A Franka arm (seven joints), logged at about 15 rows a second.
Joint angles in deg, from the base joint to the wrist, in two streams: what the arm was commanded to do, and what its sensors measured. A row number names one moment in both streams.
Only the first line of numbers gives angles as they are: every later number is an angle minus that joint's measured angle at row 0.
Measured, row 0: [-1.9, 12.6, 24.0, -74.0, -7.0, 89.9, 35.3]
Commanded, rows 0 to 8: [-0.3, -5.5, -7.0, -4.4, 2.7, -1.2, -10.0]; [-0.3, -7.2, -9.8, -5.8, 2.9, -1.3, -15.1]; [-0.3, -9.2, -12.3, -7.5, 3.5, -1.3, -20.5]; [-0.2, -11.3, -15.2, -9.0, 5.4, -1.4, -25.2]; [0.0, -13.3, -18.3, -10.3, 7.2, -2.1, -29.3]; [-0.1, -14.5, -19.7, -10.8, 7.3, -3.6, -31.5]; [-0.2, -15.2, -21.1, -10.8, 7.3, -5.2, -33.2]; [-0.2, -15.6, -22.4, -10.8, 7.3, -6.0, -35.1]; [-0.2, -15.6, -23.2, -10.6, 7.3, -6.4, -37.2]
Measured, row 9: [-0.4, -13.0, -21.7, -7.5, 6.0, -6.4, -33.8]
